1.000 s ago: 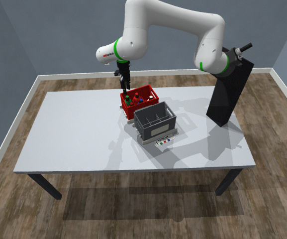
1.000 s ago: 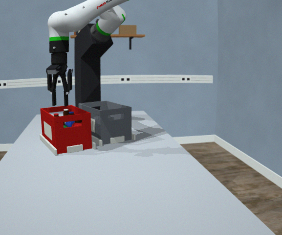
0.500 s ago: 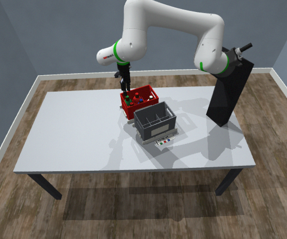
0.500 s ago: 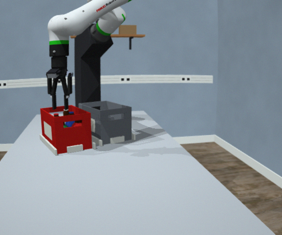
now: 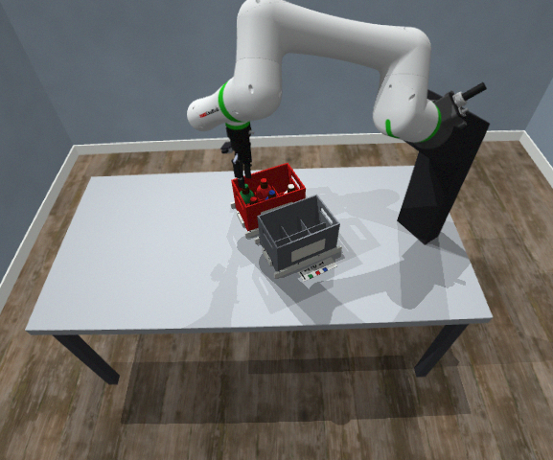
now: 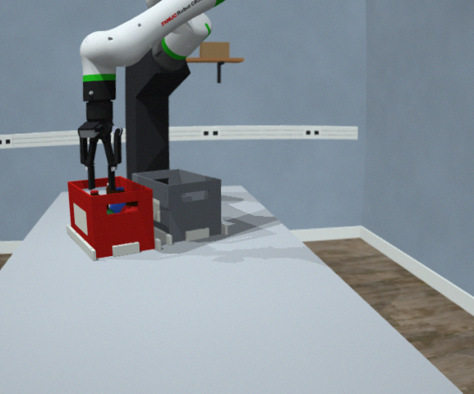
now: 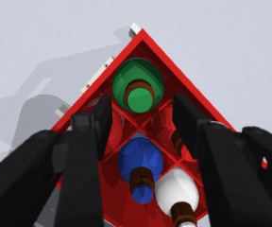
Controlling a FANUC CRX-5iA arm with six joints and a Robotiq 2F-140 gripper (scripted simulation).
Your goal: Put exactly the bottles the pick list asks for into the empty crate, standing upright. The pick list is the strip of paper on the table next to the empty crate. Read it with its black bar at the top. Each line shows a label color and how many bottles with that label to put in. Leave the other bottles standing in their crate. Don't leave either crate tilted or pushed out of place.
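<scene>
My hand is 120 mm above the green-label bottle. The rest, counted from my hand: red crate: 130 mm below, 90 mm behind, 30 mm to the right; then red bottle: 120 mm below, 60 mm to the right, 60 mm behind; then blue-label bottle: 120 mm below, 120 mm behind, 10 mm to the left.
</scene>
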